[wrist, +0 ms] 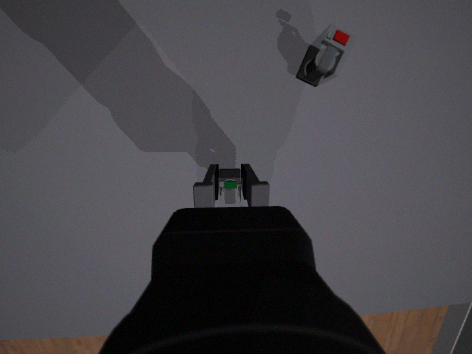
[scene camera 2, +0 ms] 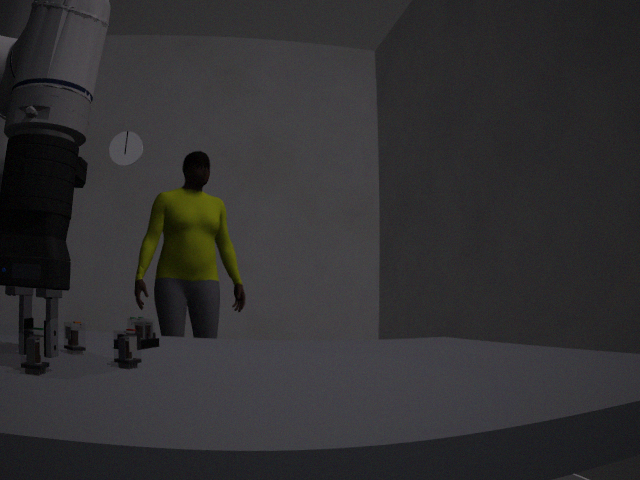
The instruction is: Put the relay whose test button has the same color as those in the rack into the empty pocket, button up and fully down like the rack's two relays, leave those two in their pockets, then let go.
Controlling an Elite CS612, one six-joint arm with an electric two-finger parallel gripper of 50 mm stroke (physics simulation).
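Places are measured from the arm's base along level axes (x down, y ahead, z right), in metres.
Pixels of known places: gripper, between the fingertips: (wrist: 229,175) (scene camera 2: 38,354).
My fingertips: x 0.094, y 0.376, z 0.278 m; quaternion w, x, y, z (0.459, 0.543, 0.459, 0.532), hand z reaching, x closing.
For each thing: its top centre in the pictures, then the offset to it from my fingertips. "pt": a spot on its surface instead. Level surfaces: height alone.
- green-button relay, centre of its top: (wrist: 230,194) (scene camera 2: 34,328) dy -0.002, dx -0.026, dz +0.009 m
- rack, a spot on its surface: (scene camera 2: 150,343) pt dy +0.116, dx +0.011, dz -0.343 m
- red-button relay, centre of its top: (wrist: 336,49) (scene camera 2: 127,329) dy +0.089, dx -0.026, dz -0.084 m
- orange-button relay, centre of its top: (scene camera 2: 74,321) dy +0.010, dx -0.026, dz -0.186 m
- table, height of its surface: dx +0.018 m
The green-button relay (scene camera 2: 35,351) (wrist: 230,193) stands upright on the table, button up, between the fingers. My gripper (scene camera 2: 38,338) (wrist: 229,175) is shut on this relay, one finger at each side. The rack (scene camera 2: 150,343) stands farther back in the scene view and is dark and small; the rack's relays (scene camera 2: 140,327) show green tops. The empty pocket cannot be made out, and the rack does not show in the wrist view.
A red-button relay (scene camera 2: 127,350) (wrist: 325,59) stands to the right of the gripper. An orange-button relay (scene camera 2: 74,337) stands behind the gripper in the scene view. A person (scene camera 2: 191,237) stands beyond the table (scene camera 2: 330,392).
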